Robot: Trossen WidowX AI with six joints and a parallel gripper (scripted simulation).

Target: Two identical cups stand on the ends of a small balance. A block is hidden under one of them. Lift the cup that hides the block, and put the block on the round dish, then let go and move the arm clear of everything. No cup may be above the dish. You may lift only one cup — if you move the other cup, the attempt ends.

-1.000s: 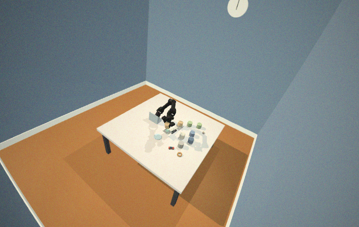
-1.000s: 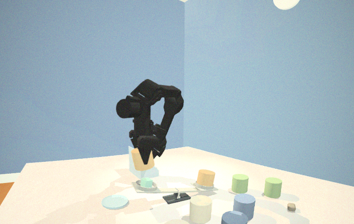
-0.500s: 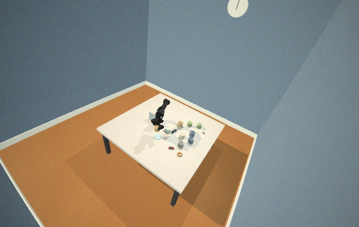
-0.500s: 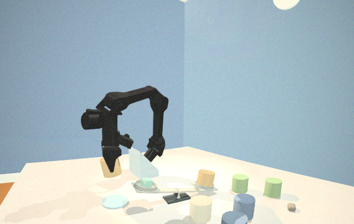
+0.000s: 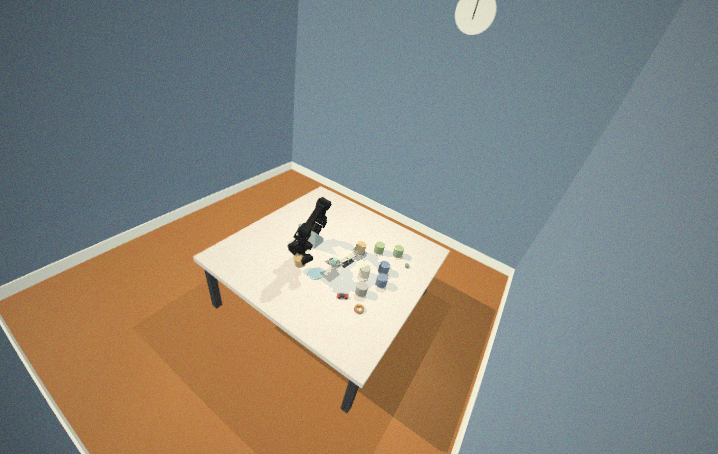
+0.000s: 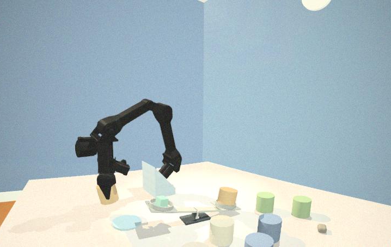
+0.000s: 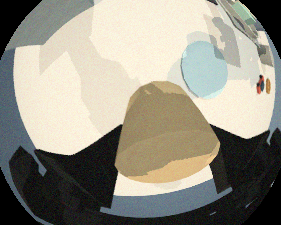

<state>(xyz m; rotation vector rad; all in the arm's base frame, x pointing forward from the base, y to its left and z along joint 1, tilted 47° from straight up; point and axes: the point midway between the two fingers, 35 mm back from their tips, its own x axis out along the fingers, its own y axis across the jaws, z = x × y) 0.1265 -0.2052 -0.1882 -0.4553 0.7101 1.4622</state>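
My gripper tip is 2 cm to the left of the orange cup and 1 cm below it. The rest, counted from my gripper tip: round light-blue dish 10 cm ahead, 4 cm to the left, 7 cm below; then teal block 17 cm ahead, 15 cm to the left, 2 cm above; then red toy car 34 cm ahead, 1 cm to the left, 6 cm below.
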